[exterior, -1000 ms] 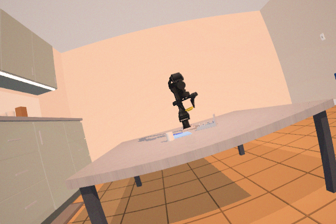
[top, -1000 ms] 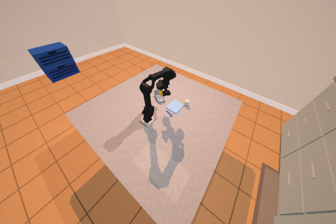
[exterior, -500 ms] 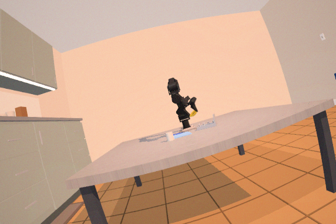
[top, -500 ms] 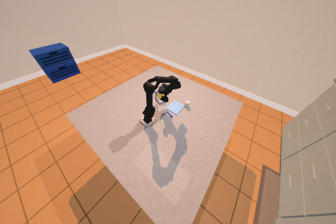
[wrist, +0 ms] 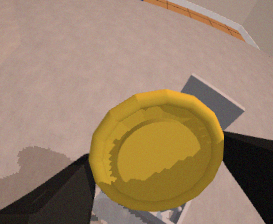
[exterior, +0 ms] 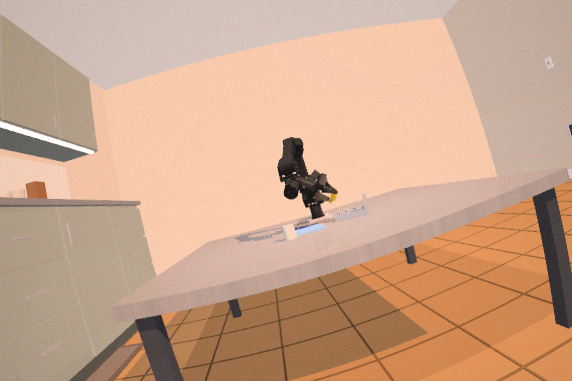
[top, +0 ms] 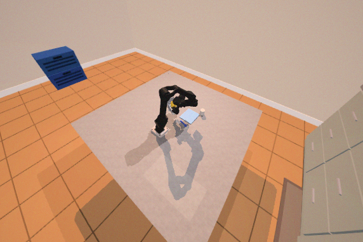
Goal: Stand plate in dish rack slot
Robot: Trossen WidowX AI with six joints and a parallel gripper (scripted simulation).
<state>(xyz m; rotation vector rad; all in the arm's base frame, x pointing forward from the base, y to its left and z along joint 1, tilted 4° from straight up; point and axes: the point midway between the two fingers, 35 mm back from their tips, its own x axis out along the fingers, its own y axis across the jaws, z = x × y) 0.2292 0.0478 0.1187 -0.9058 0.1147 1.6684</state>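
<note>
The grey dish rack is 5 cm ahead of my gripper tip, 4 cm to the left of it and 8 cm below it. From my gripper tip the other things lie so: yellow-orange plate (1 cm to the right); then blue spoon (4 cm behind, 17 cm to the right, 10 cm below); then light blue placemat (7 cm ahead, 15 cm to the right, 10 cm below).
</note>
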